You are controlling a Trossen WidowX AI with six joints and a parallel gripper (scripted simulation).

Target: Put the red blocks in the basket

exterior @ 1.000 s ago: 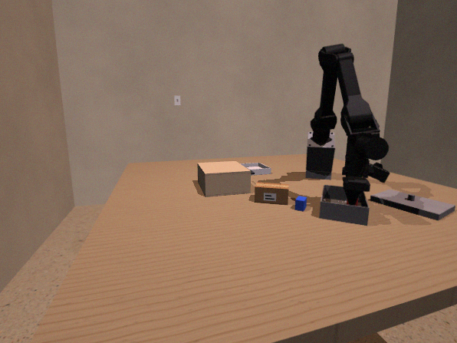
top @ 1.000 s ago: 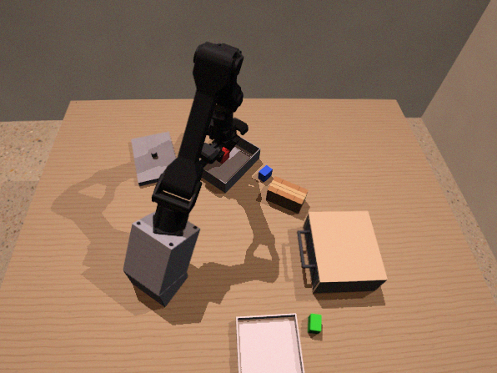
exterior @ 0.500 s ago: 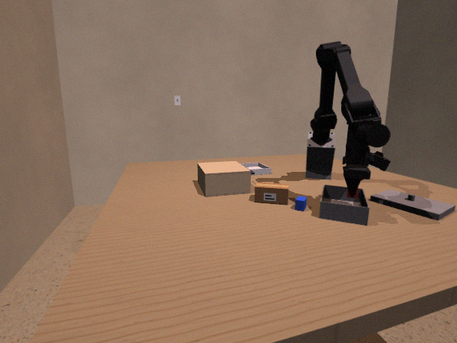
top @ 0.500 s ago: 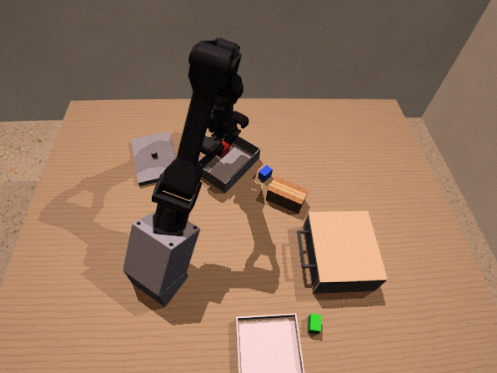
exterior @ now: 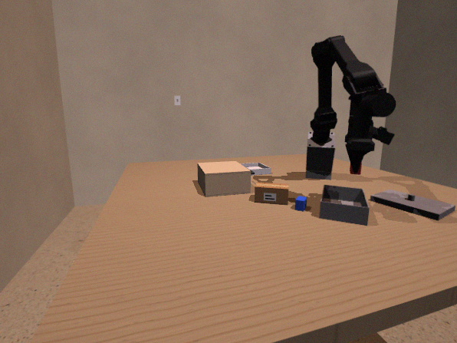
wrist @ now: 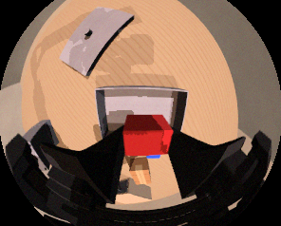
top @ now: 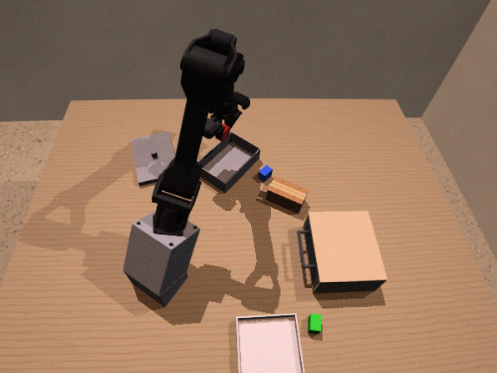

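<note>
The white tray is 570 mm to the right of my hand, 150 mm below it and 70 mm ahead of it. Round my hand: knobbed lid (220 mm behind, 140 mm below, 30 mm to the left); blue block (140 mm below, 130 mm ahead, 70 mm to the right); brown crate (180 mm ahead, 160 mm to the right, 130 mm below).
</note>
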